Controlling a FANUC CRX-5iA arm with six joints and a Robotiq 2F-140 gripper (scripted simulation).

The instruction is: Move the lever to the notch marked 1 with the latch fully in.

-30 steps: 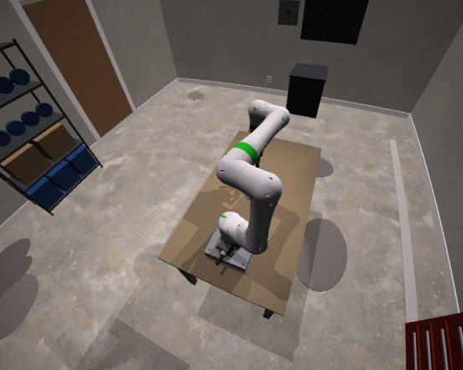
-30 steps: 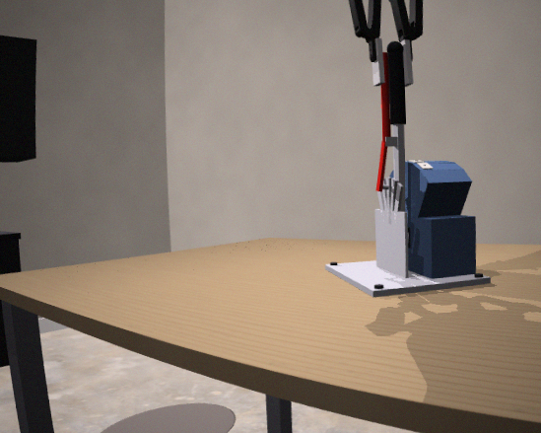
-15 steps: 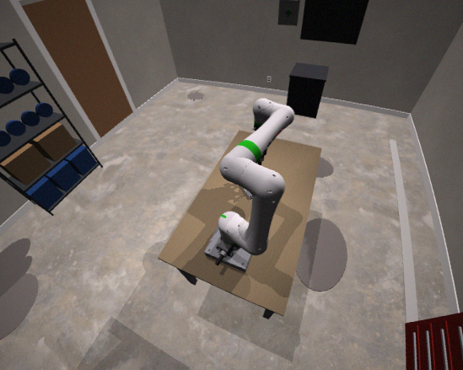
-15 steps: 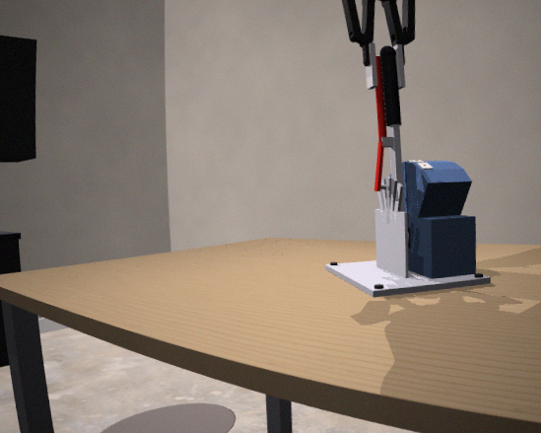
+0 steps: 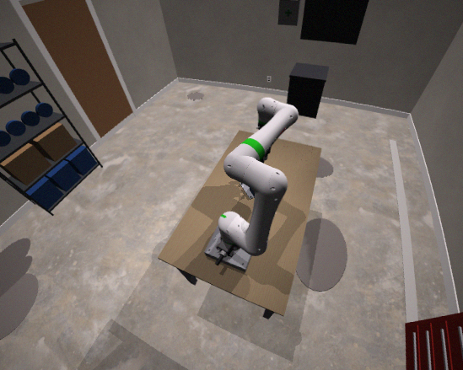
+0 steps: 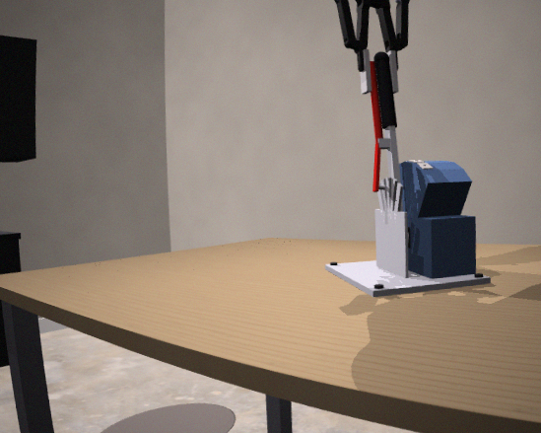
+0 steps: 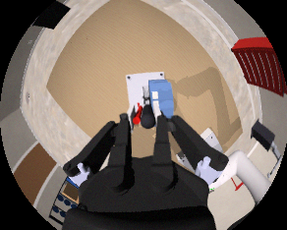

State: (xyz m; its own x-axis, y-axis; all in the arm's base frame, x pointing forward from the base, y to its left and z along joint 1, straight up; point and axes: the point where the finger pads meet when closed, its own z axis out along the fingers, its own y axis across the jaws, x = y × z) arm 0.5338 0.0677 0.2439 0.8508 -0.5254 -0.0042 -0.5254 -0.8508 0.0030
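The red bar lies 110 mm below my hand, 20 mm to the left of it and 10 mm behind it.
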